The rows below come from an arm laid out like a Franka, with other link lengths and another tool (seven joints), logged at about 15 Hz.
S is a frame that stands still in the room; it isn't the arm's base.
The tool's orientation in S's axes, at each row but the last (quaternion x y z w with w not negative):
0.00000, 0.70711, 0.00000, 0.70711
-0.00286, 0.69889, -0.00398, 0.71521
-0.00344, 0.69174, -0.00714, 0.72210
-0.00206, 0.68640, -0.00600, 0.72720
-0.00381, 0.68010, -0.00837, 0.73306
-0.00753, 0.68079, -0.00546, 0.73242
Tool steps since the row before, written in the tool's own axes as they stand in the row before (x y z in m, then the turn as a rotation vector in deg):
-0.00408, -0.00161, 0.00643, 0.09, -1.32, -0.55
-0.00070, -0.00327, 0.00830, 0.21, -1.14, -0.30
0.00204, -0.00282, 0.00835, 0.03, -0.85, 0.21
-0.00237, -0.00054, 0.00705, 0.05, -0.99, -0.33
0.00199, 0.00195, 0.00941, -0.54, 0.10, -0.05
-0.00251, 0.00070, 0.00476, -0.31, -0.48, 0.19
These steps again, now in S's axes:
0.00643, -0.00161, 0.00408, -0.55, -1.32, -0.09
0.00828, -0.00328, 0.00092, -0.30, -1.14, -0.21
0.00841, -0.00289, -0.00164, 0.21, -0.85, -0.01
0.00690, -0.00055, 0.00278, -0.33, -0.99, -0.06
0.00955, 0.00186, -0.00131, -0.09, 0.11, 0.53
0.00456, 0.00076, 0.00284, 0.17, -0.47, 0.33

